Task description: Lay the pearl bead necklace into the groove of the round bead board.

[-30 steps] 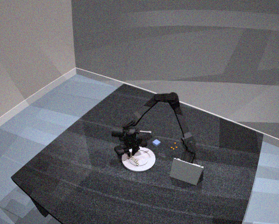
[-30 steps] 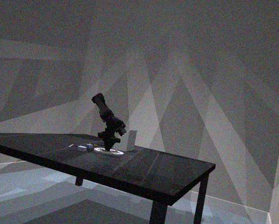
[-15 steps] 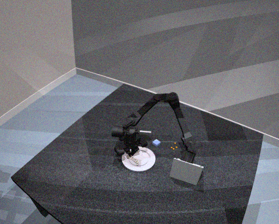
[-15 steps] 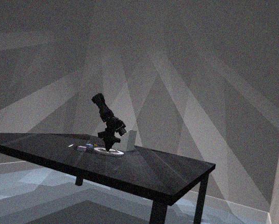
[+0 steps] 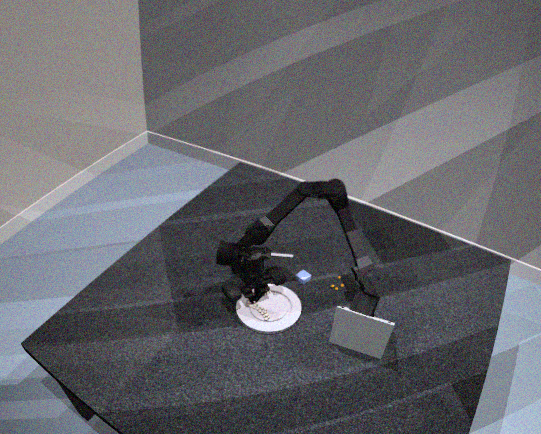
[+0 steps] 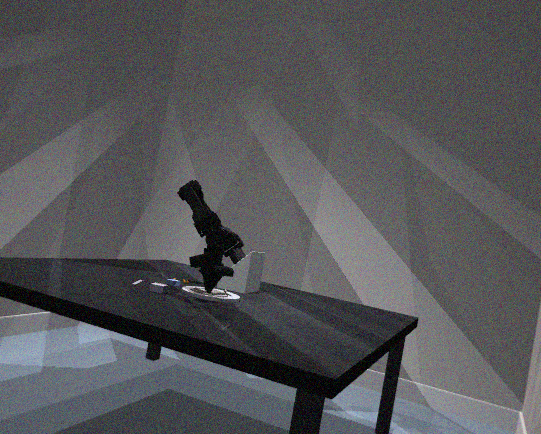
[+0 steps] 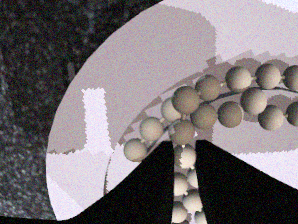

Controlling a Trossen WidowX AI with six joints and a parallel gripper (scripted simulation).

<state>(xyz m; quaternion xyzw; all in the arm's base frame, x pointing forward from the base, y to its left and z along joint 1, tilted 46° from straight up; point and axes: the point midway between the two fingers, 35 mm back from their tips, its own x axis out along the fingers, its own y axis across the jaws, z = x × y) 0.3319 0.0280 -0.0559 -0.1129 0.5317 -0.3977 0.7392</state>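
My gripper tip is 50 mm past the round white bead board, 10 mm to the left of it and 10 mm above it. Round my gripper tip: small white block (120 mm ahead, 110 mm to the right); small blue cube (190 mm to the right, 70 mm behind, 10 mm below); thin white stick (240 mm to the right, 70 mm ahead, 10 mm below).
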